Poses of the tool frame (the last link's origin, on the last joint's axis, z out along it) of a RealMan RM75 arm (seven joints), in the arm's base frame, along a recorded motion.
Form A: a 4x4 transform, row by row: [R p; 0 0 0 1], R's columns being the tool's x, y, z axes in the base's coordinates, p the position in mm. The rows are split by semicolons.
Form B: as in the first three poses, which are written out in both.
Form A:
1: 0.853, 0.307, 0.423, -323; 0.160, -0.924, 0.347, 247; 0.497, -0.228, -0.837, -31; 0, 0, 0, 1
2: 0.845, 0.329, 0.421, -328; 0.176, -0.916, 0.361, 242; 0.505, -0.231, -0.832, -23; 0, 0, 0, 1
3: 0.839, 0.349, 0.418, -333; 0.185, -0.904, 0.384, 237; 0.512, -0.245, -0.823, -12; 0, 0, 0, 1
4: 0.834, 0.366, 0.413, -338; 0.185, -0.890, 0.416, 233; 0.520, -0.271, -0.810, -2; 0, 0, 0, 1
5: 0.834, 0.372, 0.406, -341; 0.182, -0.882, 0.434, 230; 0.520, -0.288, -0.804, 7; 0, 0, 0, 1
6: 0.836, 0.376, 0.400, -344; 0.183, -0.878, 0.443, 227; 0.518, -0.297, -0.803, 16; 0, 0, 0, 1
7: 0.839, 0.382, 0.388, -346; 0.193, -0.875, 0.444, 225; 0.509, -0.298, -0.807, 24; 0, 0, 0, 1
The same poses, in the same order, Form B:
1:
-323, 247, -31
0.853, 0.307, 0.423
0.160, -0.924, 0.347
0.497, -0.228, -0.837

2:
-328, 242, -23
0.845, 0.329, 0.421
0.176, -0.916, 0.361
0.505, -0.231, -0.832

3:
-333, 237, -12
0.839, 0.349, 0.418
0.185, -0.904, 0.384
0.512, -0.245, -0.823

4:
-338, 233, -2
0.834, 0.366, 0.413
0.185, -0.890, 0.416
0.520, -0.271, -0.810

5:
-341, 230, 7
0.834, 0.372, 0.406
0.182, -0.882, 0.434
0.520, -0.288, -0.804

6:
-344, 227, 16
0.836, 0.376, 0.400
0.183, -0.878, 0.443
0.518, -0.297, -0.803

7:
-346, 225, 24
0.839, 0.382, 0.388
0.193, -0.875, 0.444
0.509, -0.298, -0.807

